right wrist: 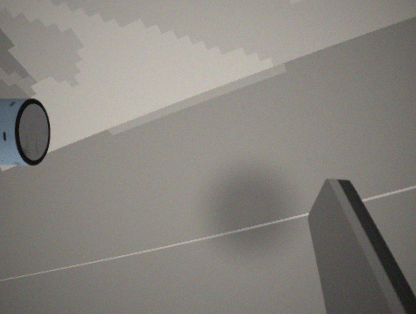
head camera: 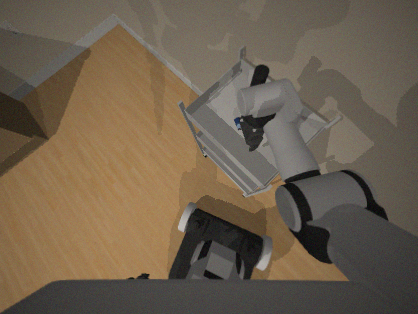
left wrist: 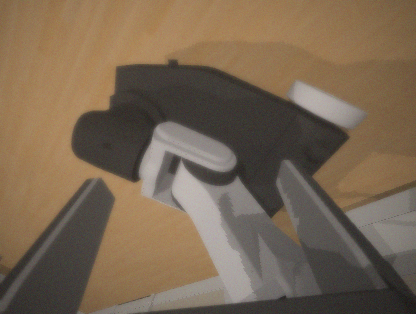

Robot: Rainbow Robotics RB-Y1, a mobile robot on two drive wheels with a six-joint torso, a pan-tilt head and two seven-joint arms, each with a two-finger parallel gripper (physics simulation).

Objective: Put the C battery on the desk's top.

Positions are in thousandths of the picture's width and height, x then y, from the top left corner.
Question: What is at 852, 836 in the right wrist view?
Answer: My right gripper.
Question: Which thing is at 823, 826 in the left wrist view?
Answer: My left gripper.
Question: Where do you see a shelf cart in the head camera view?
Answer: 511, 358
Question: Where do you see a shelf cart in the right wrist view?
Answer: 448, 482
